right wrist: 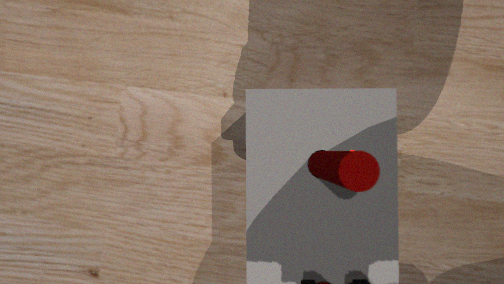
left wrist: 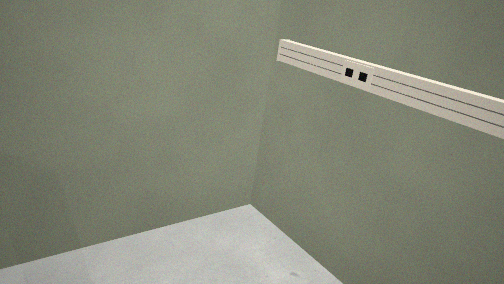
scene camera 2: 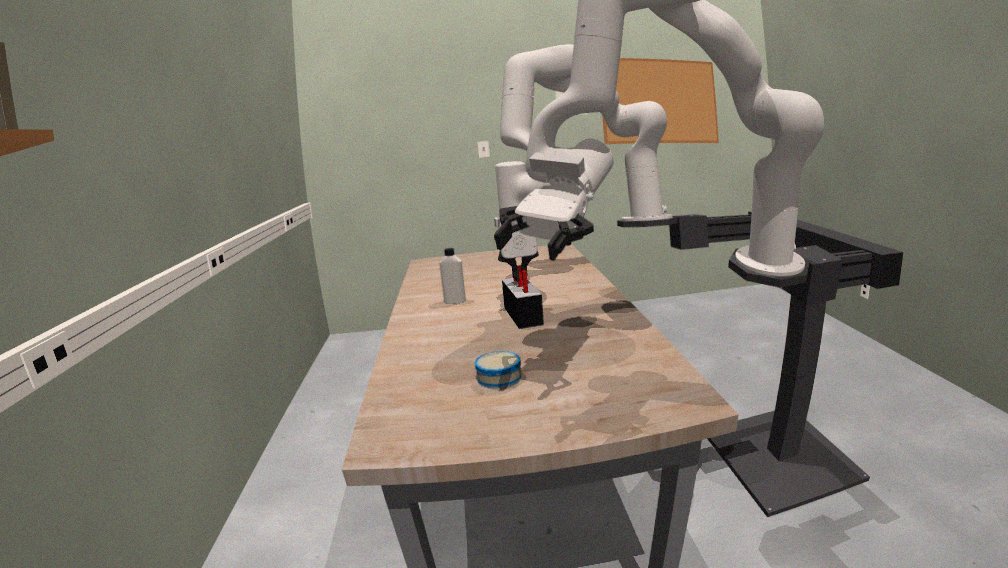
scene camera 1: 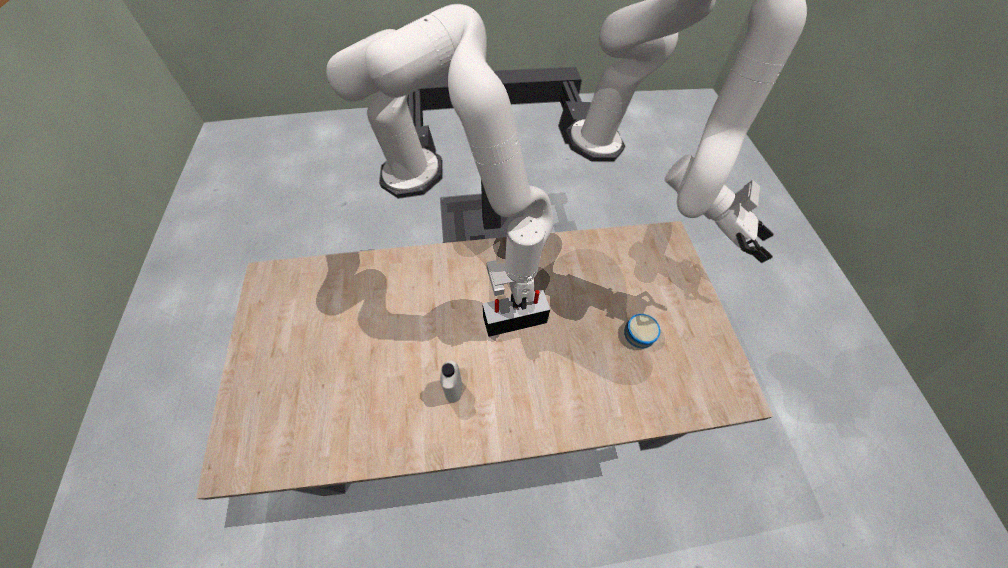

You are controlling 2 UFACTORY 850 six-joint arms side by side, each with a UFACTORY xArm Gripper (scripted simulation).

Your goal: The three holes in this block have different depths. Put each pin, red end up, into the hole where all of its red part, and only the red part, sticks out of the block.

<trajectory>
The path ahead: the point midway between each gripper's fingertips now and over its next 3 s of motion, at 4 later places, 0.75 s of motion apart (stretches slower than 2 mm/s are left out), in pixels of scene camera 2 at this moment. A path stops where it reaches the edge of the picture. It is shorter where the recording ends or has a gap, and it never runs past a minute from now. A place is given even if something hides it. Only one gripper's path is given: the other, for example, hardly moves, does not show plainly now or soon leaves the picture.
The right gripper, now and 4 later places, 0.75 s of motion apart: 520, 279; 519, 274; 519, 269; 519, 264; 518, 255
</trajectory>
